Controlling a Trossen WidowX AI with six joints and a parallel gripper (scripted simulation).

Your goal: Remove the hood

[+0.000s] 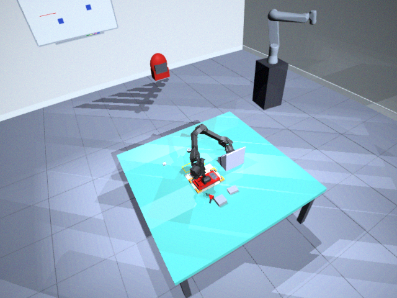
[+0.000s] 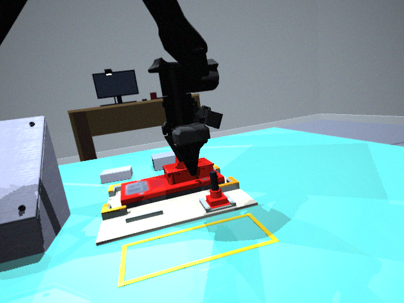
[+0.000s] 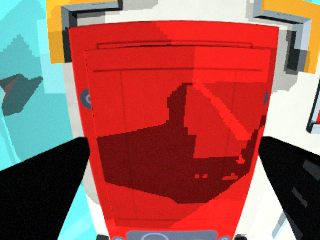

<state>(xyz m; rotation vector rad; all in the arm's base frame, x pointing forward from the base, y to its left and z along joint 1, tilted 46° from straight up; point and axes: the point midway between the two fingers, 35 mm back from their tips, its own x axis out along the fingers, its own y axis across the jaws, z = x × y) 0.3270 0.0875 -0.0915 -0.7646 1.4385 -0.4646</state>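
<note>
The red hood is right at my gripper tip. Also, from my gripper tip: grey block: 19 cm behind, 17 cm to the left, 3 cm below.
</note>
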